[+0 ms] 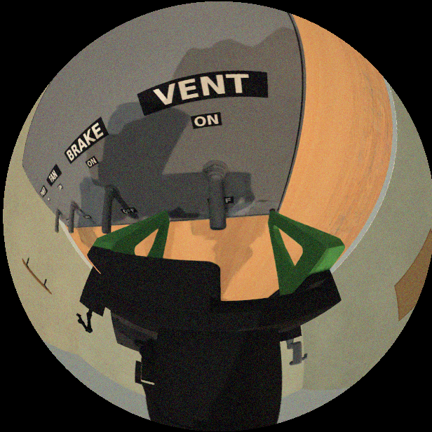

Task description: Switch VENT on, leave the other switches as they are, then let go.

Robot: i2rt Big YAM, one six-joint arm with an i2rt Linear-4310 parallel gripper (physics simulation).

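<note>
The VENT switch [217, 202] is a grey lever on the grey panel [245, 145], below the VENT label [210, 87] and the ON mark [206, 120]. Its lever points down over the OFF mark [228, 200], which it partly covers. My gripper [218, 216] is open, with its green fingertips wide apart to the left and right of the lever's lower end. Nothing is held between them. Whether the fingertips are level with the lever in depth is hard to tell.
The BRAKE switch [107, 210] is to the left of VENT, its lever also down. The FAN switch [73, 217] and another lever [58, 221] are farther left. The orange wooden table [345, 125] surrounds the panel's right and near edges. Shadows fall across the panel.
</note>
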